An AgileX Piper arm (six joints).
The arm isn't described. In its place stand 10 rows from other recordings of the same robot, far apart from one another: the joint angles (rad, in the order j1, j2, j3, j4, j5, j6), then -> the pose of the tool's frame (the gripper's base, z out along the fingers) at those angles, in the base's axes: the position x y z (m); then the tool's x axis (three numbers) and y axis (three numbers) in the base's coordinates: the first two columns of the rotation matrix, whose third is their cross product.
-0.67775 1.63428 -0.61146 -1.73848 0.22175 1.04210 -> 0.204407 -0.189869 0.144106 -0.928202 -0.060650 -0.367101 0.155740 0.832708 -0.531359
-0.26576 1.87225 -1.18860 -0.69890 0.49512 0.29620 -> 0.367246 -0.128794 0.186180 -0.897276 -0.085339 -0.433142 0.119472 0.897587 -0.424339
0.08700 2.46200 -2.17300 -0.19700 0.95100 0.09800 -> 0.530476 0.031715 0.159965 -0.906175 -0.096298 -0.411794 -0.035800 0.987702 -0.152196
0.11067 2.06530 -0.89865 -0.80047 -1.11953 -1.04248 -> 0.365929 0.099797 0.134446 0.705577 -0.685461 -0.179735 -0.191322 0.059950 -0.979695
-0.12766 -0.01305 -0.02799 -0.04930 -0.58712 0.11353 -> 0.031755 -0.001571 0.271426 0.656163 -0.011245 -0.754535 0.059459 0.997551 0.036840
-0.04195 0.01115 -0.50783 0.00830 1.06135 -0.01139 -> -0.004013 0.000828 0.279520 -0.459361 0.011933 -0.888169 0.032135 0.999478 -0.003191
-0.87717 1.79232 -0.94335 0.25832 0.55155 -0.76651 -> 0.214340 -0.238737 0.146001 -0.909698 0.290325 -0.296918 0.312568 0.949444 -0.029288
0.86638 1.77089 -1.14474 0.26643 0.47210 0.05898 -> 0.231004 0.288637 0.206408 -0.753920 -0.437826 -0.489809 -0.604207 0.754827 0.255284
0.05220 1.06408 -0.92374 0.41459 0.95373 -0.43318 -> 0.195422 0.040147 0.326661 -0.763654 -0.212775 -0.609557 -0.382248 0.909877 0.161275
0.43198 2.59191 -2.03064 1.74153 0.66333 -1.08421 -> 0.487483 0.285543 0.118431 -0.782712 0.204355 -0.587879 -0.453768 0.459112 0.763748
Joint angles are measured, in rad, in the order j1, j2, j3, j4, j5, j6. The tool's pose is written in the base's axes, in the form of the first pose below.
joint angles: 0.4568, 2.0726, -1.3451, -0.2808, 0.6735, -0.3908
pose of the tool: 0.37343 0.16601 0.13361 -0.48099 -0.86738 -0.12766 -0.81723 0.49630 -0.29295
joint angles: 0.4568, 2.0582, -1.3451, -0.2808, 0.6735, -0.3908
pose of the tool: 0.37326 0.16592 0.13949 -0.47927 -0.86653 -0.13937 -0.81340 0.49819 -0.30033
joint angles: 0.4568, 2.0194, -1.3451, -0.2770, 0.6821, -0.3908
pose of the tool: 0.37170 0.16520 0.15504 -0.47877 -0.86227 -0.16514 -0.80315 0.50614 -0.31428
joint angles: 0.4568, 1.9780, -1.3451, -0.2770, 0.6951, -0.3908
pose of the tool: 0.36933 0.16375 0.17147 -0.47663 -0.85889 -0.18743 -0.79300 0.51209 -0.33003
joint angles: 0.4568, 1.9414, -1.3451, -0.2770, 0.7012, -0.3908
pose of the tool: 0.36708 0.16252 0.18603 -0.47229 -0.85565 -0.21167 -0.78281 0.51755 -0.34547
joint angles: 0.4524, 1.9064, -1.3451, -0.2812, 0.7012, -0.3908
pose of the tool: 0.36572 0.15963 0.20009 -0.46692 -0.85181 -0.23748 -0.76981 0.52370 -0.36488
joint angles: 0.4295, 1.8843, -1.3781, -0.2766, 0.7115, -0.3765
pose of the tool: 0.37182 0.15245 0.21754 -0.49043 -0.82521 -0.28018 -0.73328 0.56448 -0.37903
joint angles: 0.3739, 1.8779, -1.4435, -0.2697, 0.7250, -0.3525
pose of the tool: 0.38727 0.13468 0.23800 -0.54022 -0.77048 -0.33842 -0.66376 0.63733 -0.39145
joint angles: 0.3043, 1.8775, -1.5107, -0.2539, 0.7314, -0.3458
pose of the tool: 0.40339 0.11068 0.25726 -0.58125 -0.71077 -0.39618 -0.58797 0.70343 -0.39935
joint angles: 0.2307, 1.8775, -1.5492, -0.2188, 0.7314, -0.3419
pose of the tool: 0.41425 0.08375 0.26826 -0.62741 -0.63989 -0.44373 -0.51375 0.76838 -0.38164
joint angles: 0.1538, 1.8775, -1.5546, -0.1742, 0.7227, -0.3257
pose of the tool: 0.42015 0.05458 0.26981 -0.68368 -0.54951 -0.48023 -0.43236 0.83512 -0.34007
